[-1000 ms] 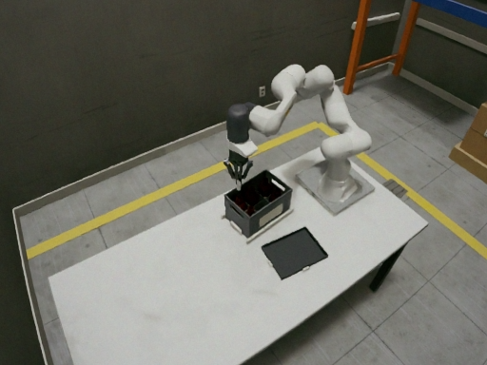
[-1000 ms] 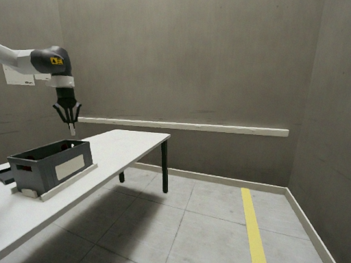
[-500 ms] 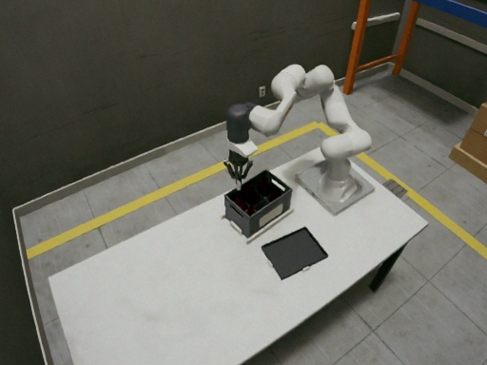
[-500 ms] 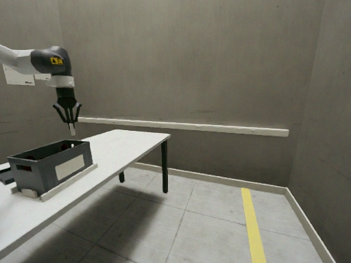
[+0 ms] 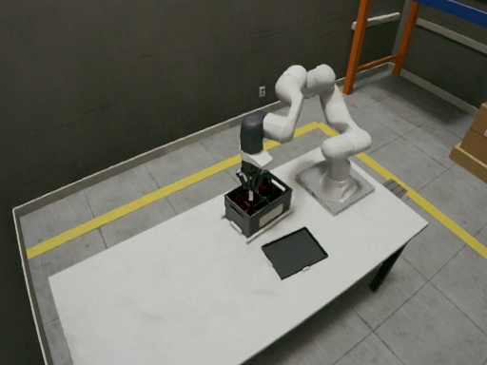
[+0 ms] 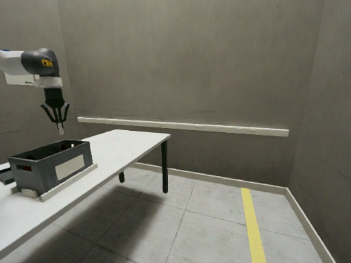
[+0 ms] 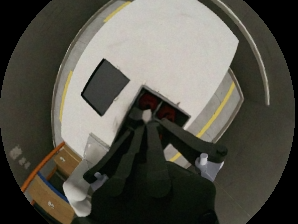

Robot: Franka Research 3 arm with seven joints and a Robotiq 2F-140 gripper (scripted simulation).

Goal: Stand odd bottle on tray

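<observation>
The dark grey crate is 8 cm behind my hand, 5 cm to the right of it and 17 cm below it. From my hand the other things lie so: flat black tray: 8 cm behind, 24 cm to the left, 24 cm below.
</observation>
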